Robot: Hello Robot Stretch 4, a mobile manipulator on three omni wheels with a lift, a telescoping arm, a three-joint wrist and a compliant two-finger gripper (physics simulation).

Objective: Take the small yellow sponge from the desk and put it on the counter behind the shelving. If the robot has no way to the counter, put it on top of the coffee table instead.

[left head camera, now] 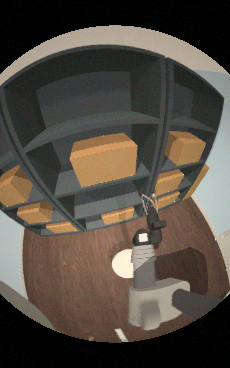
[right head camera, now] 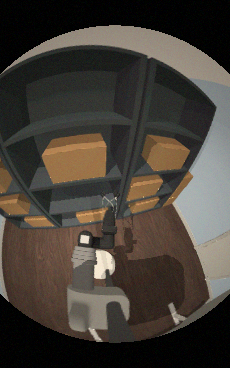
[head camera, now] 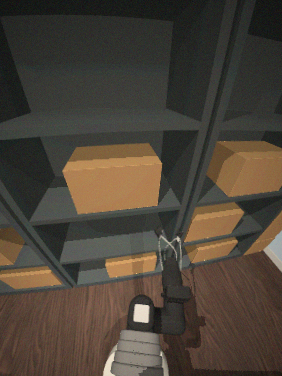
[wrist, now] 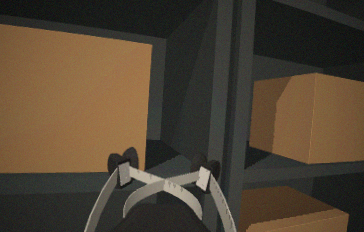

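Where they show: gripper, fingertip midpoint: [left head camera: 146, 188] [right head camera: 109, 190] [head camera: 168, 227] [wrist: 164, 162]; robot's base, origin of the base link: [left head camera: 127, 262] [right head camera: 99, 263].
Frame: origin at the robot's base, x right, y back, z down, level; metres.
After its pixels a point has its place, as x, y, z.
My gripper [head camera: 170, 235] [left head camera: 149, 197] [right head camera: 110, 196] [wrist: 164, 162] @[0.090, -0.482, -1.041] is open, with its two fingertips apart and no object between them. It points at the dark grey shelving [head camera: 210, 120] [left head camera: 163, 100] [right head camera: 139, 110] [wrist: 223, 100], in front of the upright between two bays. How far the tips are from the shelving is hard to tell. The yellow sponge, the counter behind the shelving and the coffee table do not show clearly in these views. The desk cannot be made out for certain.
A large cardboard box [head camera: 112, 187] @[-0.182, -0.633, -1.122] [left head camera: 105, 162] @[-0.165, -0.637, -1.140] [right head camera: 77, 162] @[-0.143, -0.643, -1.128] [wrist: 75, 100] @[-0.088, -0.658, -1.105] stands left of the gripper. Another box [head camera: 255, 172] @[0.627, -0.848, -1.141] [wrist: 335, 120] @[0.614, -0.845, -1.097] stands in the right bay. Wood floor [head camera: 75, 330] @[-0.525, -0.178, 0.028] lies before the shelving. A white bar [right head camera: 175, 312] shows at the lower right. Pale blue wall [right head camera: 202, 150] @[1.446, -1.156, -1.228] rises at right.
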